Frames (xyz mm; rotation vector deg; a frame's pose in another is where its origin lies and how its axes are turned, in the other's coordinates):
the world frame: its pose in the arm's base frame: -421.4 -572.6 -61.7 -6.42 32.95 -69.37
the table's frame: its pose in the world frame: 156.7 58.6 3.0 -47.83 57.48 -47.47
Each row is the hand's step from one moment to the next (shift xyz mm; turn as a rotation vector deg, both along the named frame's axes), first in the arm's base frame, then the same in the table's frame.
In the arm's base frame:
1: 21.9 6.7 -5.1 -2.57 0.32 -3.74
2: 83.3 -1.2 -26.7 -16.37 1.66 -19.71
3: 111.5 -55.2 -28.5 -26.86 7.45 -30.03
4: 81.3 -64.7 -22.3 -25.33 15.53 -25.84
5: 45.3 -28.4 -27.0 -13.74 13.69 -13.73
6: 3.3 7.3 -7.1 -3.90 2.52 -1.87
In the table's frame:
1: -21.6 6.1 6.7 2.35 3.75 -1.07
2: -67.7 25.8 49.1 14.80 19.74 -7.09
3: -63.3 18.1 109.3 21.62 30.95 -15.92
4: -33.3 10.4 100.4 15.73 28.23 -22.49
5: -21.2 21.5 51.7 5.77 15.95 -16.64
6: -6.0 8.3 -3.3 2.17 2.29 -3.89

